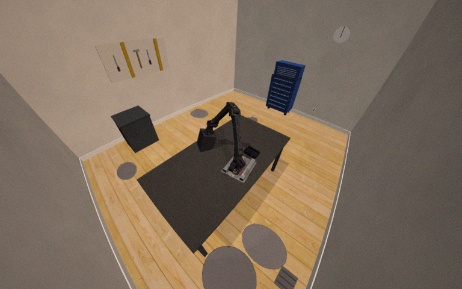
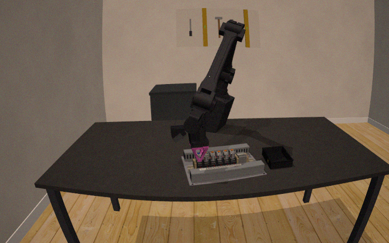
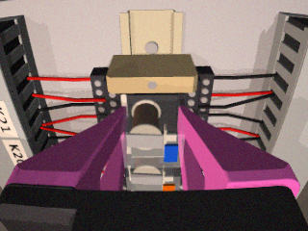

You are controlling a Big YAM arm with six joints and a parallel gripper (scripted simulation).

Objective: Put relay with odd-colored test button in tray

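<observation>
My hand is right at the relay. Round my hand: black tray 2 cm behind, 36 cm to the left, 3 cm below.
</observation>
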